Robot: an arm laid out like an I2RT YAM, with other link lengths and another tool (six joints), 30 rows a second.
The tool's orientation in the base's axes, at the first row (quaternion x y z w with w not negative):
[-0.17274, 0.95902, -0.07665, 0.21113]
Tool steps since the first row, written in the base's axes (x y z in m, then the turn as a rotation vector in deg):
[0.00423, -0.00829, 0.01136, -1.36, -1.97, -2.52]
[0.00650, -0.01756, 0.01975, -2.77, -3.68, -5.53]
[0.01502, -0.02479, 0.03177, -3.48, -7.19, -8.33]
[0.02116, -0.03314, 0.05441, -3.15, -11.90, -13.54]
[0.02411, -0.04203, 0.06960, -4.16, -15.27, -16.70]
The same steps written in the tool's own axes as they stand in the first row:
[-0.00488, -0.01146, -0.00777, 2.83, -0.87, 1.82]
[-0.00662, -0.02259, -0.01365, 5.79, -1.37, 4.05]
[-0.01579, -0.03450, -0.02025, 8.73, -3.80, 6.52]
[-0.02655, -0.04907, -0.03734, 12.13, -7.13, 11.70]
[-0.03158, -0.06154, -0.04906, 15.41, -9.26, 14.35]

